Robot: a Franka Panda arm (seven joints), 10 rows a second.
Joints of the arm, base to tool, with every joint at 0 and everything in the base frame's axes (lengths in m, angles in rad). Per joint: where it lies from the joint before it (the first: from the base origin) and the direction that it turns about. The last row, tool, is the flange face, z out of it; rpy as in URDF.
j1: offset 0 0 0.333 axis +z
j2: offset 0 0 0 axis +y
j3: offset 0 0 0.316 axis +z
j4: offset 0.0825 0 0 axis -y
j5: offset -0.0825 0 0.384 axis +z
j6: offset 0 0 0 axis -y
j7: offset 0.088 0 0 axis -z
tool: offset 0 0 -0.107 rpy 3.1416 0 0
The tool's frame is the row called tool.
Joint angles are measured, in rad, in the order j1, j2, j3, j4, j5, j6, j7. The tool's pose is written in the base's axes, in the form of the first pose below.
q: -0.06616 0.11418 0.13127 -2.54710 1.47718 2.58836 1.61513
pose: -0.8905 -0.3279 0.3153 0.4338; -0.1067 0.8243 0.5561 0.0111; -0.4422 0.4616 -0.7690 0.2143; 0 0 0 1
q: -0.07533 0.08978 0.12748 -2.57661 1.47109 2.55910 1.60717
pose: -0.8912 -0.3359 0.3048 0.4241; -0.1104 0.8124 0.5726 0.0087; -0.4399 0.4766 -0.7611 0.2149; 0 0 0 1
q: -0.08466 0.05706 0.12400 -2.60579 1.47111 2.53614 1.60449
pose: -0.8904 -0.3368 0.3062 0.4153; -0.1037 0.8051 0.5840 0.0057; -0.4433 0.4883 -0.7517 0.2190; 0 0 0 1
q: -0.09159 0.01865 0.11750 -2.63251 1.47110 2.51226 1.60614
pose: -0.8873 -0.3378 0.3139 0.4080; -0.0931 0.7979 0.5956 0.0027; -0.4516 0.4993 -0.7394 0.2259; 0 0 0 1
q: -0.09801 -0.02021 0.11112 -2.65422 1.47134 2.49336 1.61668
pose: -0.8845 -0.3327 0.3271 0.4026; -0.0754 0.7938 0.6035 -0.0005; -0.4605 0.5091 -0.7272 0.2344; 0 0 0 1
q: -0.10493 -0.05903 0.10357 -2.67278 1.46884 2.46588 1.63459
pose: -0.8823 -0.3267 0.3387 0.3983; -0.0536 0.7849 0.6174 -0.0029; -0.4675 0.5266 -0.7100 0.2434; 0 0 0 1
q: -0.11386 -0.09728 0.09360 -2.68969 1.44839 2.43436 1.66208
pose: -0.8824 -0.3232 0.3420 0.3942; -0.0388 0.7743 0.6316 -0.0063; -0.4690 0.5441 -0.6958 0.2525; 0 0 0 1
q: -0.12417 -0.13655 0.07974 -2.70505 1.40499 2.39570 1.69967
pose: -0.8849 -0.3251 0.3334 0.3900; -0.0357 0.7612 0.6475 -0.0105; -0.4644 0.5611 -0.6852 0.2622; 0 0 0 1
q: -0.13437 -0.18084 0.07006 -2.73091 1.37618 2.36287 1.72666
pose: -0.8872 -0.3248 0.3278 0.3818; -0.0305 0.7501 0.6606 -0.0135; -0.4604 0.5761 -0.6754 0.2697; 0 0 0 1
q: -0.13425 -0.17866 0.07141 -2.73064 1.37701 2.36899 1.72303
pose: -0.8865 -0.3255 0.3288 0.3819; -0.0330 0.7534 0.6567 -0.0138; -0.4615 0.5713 -0.6787 0.2690; 0 0 0 1
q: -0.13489 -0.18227 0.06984 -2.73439 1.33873 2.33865 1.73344
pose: -0.8909 -0.3465 0.2935 0.3795; -0.0644 0.7362 0.6736 -0.0105; -0.4495 0.5813 -0.6783 0.2686; 0 0 0 1
